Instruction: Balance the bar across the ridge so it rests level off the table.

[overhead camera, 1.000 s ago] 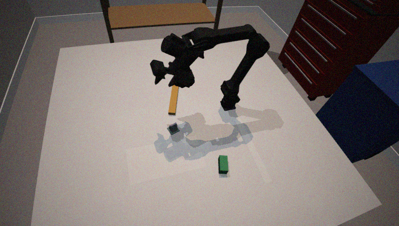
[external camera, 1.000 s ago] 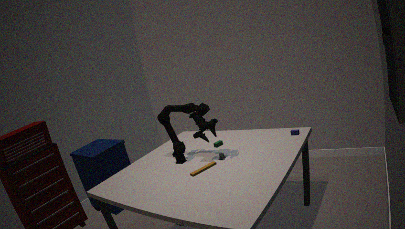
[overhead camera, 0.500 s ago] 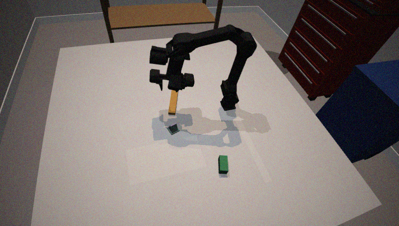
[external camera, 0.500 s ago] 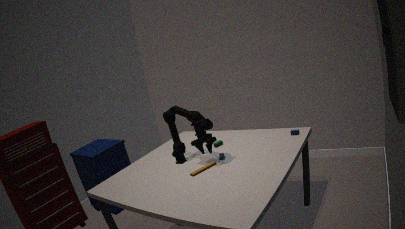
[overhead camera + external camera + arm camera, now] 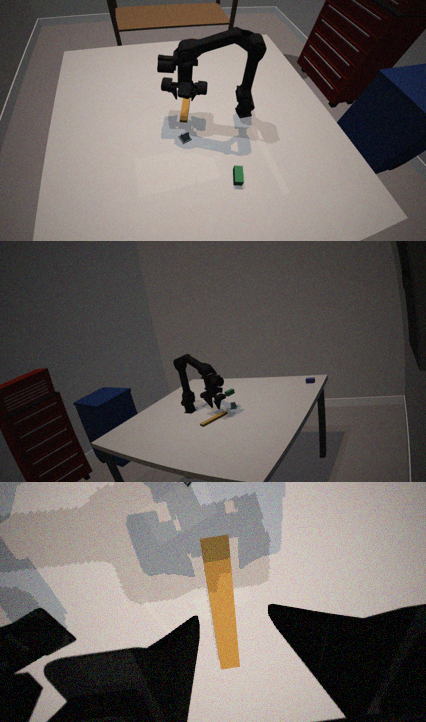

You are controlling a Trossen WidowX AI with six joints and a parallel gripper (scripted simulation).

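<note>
Right now the bar is 60 mm below my gripper tip, 30 mm to the right of it and 10 mm behind it. From my gripper tip the other things lie so: blue block: 570 mm to the left, 470 mm ahead, 50 mm below; green block: 380 mm to the left, 130 mm behind, 50 mm below.
</note>
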